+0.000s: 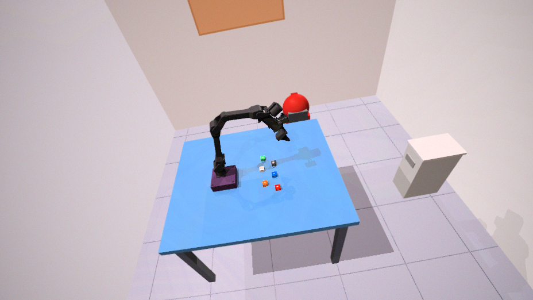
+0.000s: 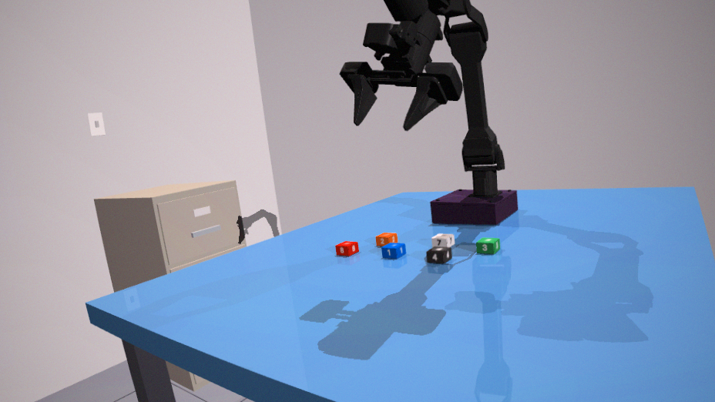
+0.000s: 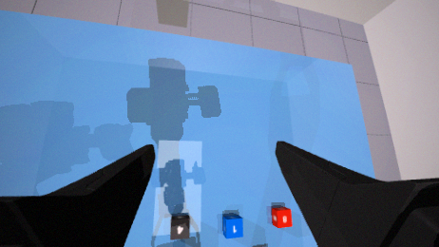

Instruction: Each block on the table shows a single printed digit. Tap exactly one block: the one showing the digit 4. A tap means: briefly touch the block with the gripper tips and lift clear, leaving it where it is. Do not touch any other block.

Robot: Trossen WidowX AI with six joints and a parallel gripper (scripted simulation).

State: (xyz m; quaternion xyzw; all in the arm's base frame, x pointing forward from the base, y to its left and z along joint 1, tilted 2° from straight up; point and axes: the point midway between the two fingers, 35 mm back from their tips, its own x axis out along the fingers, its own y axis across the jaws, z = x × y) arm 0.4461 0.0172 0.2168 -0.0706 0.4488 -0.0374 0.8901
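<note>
Right now the black block is 12 cm behind my gripper tip, 2 cm to the left of it and 23 cm below it. The rest, counted from my gripper tip: white 7 block 20 cm behind, 1 cm to the right, 23 cm below; then green 3 block 18 cm behind, 8 cm to the left, 23 cm below; then blue 1 block 13 cm behind, 8 cm to the right, 23 cm below.
</note>
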